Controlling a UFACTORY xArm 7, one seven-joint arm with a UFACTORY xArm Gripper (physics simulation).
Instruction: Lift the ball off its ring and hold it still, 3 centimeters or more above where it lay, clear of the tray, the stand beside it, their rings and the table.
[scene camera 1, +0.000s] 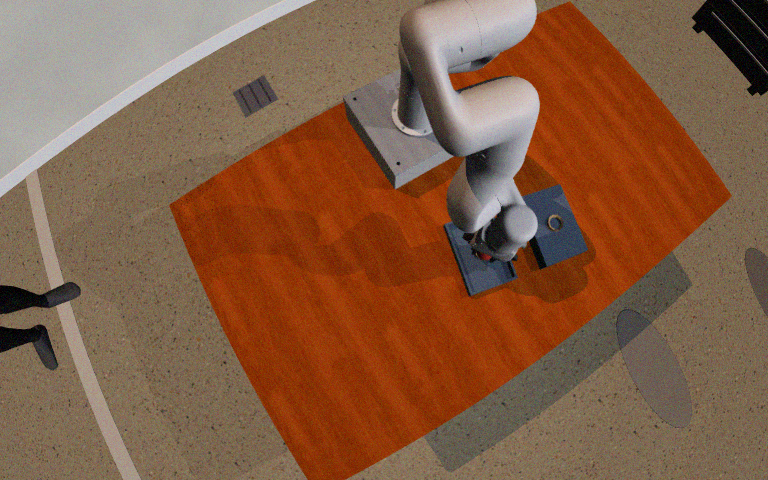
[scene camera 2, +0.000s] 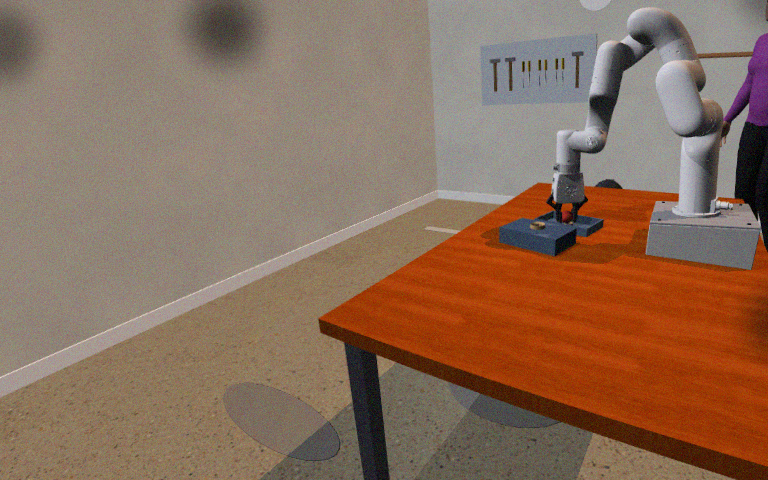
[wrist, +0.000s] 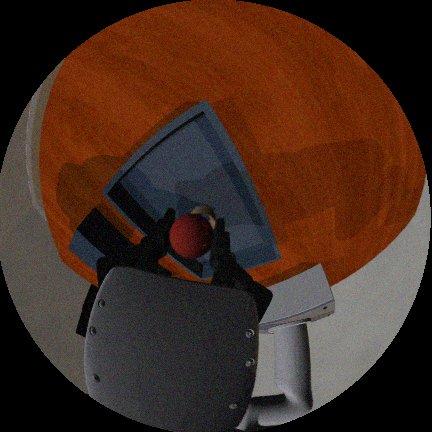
Observation:
I see my gripper (scene camera 2: 566, 222), a blue-grey tray (scene camera 1: 478, 275) and a blue-grey stand (scene camera 1: 558, 237).
My gripper shows as well in the wrist view (wrist: 194, 222). The blue-grey tray is seen too in scene camera 2 (scene camera 2: 585, 225) and in the wrist view (wrist: 191, 165). The blue-grey stand also shows in scene camera 2 (scene camera 2: 543, 237) and in the wrist view (wrist: 95, 236).

